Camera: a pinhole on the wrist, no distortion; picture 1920 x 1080 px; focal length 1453.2 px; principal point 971.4 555.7 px. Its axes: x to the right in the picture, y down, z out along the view. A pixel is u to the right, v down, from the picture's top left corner.
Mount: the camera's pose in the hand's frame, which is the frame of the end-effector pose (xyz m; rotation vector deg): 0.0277 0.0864 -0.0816 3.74 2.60 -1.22
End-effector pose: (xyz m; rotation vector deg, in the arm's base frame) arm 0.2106 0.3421 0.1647 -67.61 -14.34 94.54
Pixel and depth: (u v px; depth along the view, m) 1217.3 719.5 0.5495
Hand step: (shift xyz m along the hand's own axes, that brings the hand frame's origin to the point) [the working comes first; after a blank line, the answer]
In the camera's frame: 0.0930 0.0619 0.5495

0.1465 0.1103 0.4659
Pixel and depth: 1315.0 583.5 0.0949
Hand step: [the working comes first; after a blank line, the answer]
In the camera's frame: 0.0224 0.0018 0.0949

0.0544 0.0815 0.0121
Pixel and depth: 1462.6 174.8 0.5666
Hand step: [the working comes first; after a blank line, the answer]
In the camera's frame: 0.1915 -0.1485 0.5666

0.2409 -0.1028 0.4648
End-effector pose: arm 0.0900 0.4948 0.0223 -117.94 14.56 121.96
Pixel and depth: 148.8 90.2 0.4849
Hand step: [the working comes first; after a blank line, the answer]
In the camera's frame: -0.2745 -0.1553 0.4849

-0.2283 -0.0950 0.4043
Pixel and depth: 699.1 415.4 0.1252
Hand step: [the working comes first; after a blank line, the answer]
In the camera's frame: -0.0235 -0.0121 0.1252

0.0096 0.0666 0.0435
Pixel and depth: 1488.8 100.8 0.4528
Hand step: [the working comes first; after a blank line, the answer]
In the camera's frame: 0.1612 -0.1417 0.4528

0.2057 -0.0879 0.3532
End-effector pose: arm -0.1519 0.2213 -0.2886 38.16 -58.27 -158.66
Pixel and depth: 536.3 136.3 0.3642
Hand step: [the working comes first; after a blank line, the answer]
In the camera's frame: -0.1090 -0.1051 0.3642

-0.0673 -0.0402 0.2797
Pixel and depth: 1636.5 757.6 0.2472
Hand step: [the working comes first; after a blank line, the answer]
In the camera's frame: 0.1131 0.0343 0.2472

0.1525 0.1022 0.1618
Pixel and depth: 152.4 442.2 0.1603
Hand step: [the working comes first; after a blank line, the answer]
In the camera's frame: -0.0903 -0.0125 0.1603

-0.0557 0.0652 0.0815
